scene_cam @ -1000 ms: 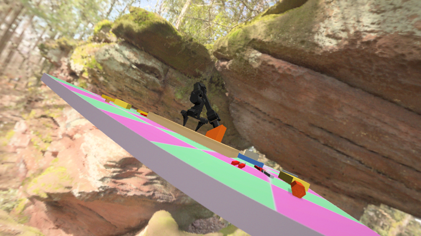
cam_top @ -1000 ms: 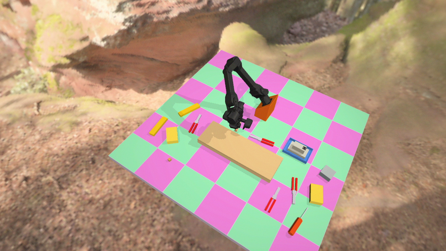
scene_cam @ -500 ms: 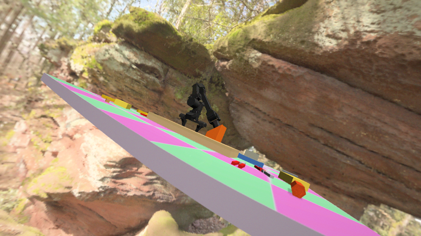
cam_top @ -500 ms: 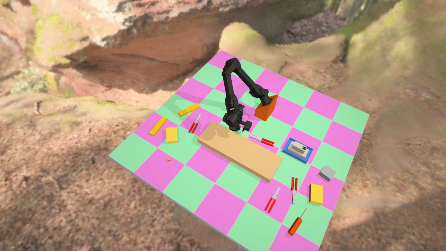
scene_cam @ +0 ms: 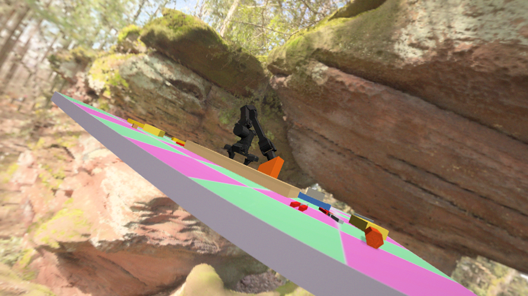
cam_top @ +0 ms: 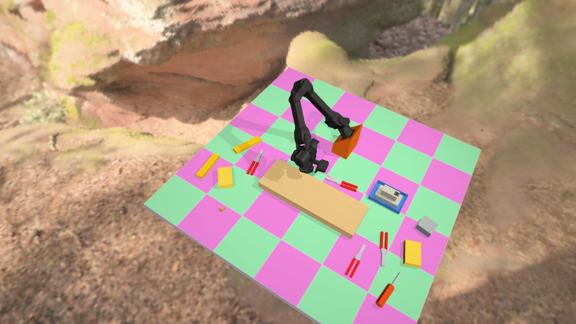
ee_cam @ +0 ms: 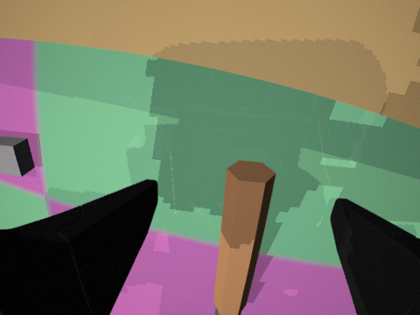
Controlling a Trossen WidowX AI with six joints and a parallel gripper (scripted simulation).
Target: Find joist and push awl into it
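The awl lies 60 mm behind my gripper tip. The rest, counted from my gripper tip: tiny brown cube 400 mm ahead, 280 mm to the right; grey stud finder 440 mm to the left, 50 mm above, 10 mm behind; blue tray 420 mm to the left, 20 mm behind, 10 mm above.
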